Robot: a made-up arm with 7 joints. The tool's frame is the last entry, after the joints.
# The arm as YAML. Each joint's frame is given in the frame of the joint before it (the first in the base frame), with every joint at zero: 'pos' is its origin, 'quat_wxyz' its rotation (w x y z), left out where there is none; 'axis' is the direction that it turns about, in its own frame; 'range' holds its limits. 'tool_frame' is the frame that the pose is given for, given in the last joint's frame.
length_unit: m
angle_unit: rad
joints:
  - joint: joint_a
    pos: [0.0, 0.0, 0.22]
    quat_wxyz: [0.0, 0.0, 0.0, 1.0]
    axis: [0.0, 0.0, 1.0]
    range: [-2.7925, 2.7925]
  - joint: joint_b
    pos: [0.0, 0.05, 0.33]
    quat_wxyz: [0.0, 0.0, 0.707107, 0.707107]
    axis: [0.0, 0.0, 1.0]
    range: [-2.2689, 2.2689]
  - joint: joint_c
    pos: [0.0, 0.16, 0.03]
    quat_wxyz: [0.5, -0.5, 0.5, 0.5]
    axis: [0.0, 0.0, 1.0]
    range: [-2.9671, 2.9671]
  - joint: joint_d
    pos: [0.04, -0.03, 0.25]
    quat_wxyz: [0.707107, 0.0, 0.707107, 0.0]
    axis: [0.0, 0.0, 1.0]
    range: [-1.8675, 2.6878]
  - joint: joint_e
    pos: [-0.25, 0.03, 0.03]
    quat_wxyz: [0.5, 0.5, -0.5, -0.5]
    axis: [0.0, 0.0, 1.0]
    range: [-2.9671, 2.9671]
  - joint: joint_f
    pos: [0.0, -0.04, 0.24]
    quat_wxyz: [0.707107, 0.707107, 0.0, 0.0]
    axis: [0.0, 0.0, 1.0]
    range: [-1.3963, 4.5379]
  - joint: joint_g
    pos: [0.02, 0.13, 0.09]
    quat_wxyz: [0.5, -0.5, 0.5, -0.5]
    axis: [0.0, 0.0, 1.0]
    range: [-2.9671, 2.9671]
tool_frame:
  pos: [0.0, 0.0, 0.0]
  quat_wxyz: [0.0, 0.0, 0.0, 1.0]
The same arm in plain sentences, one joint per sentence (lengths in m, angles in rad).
The arm has seven revolute joints in a row. What follows holds with every joint at zero, and every direction is one of the base frame's.
Joint 1 sits 0.2200 m along +z from the base frame's origin and rotates about +z, from -2.7925 to 2.7925 rad.
Joint 2 sits 0.0500 m along -y and 0.3300 m along +z from joint 1 and rotates about -y, from -2.2689 to 2.2689 rad.
Joint 3 sits 0.0300 m along -y and 0.1600 m along +z from joint 2 and rotates about +z, from -2.9671 to 2.9671 rad.
Joint 4 sits 0.0300 m along +x and 0.0400 m along +y and 0.2500 m along +z from joint 3 and rotates about +y, from -1.8675 to 2.6878 rad.
Joint 5 sits 0.0300 m along -x and 0.0300 m along +y and 0.2500 m along +z from joint 4 and rotates about +z, from -2.9671 to 2.9671 rad.
Joint 6 sits 0.0400 m along -y and 0.2400 m along +z from joint 5 and rotates about -y, from -1.3963 to 4.5379 rad.
Joint 7 sits 0.0200 m along +x and 0.0900 m along -y and 0.1300 m along +z from joint 6 and rotates about +x, from -2.9671 to 2.9671 rad.
The tool frame, which is the frame that the pose is given for, sits at the same point as joint 7; its axes are the base frame's turned by roll 3.1416, pitch -1.5708 and yaw 0.0000 rad (as in URDF: about the fixed x, then y, then z).

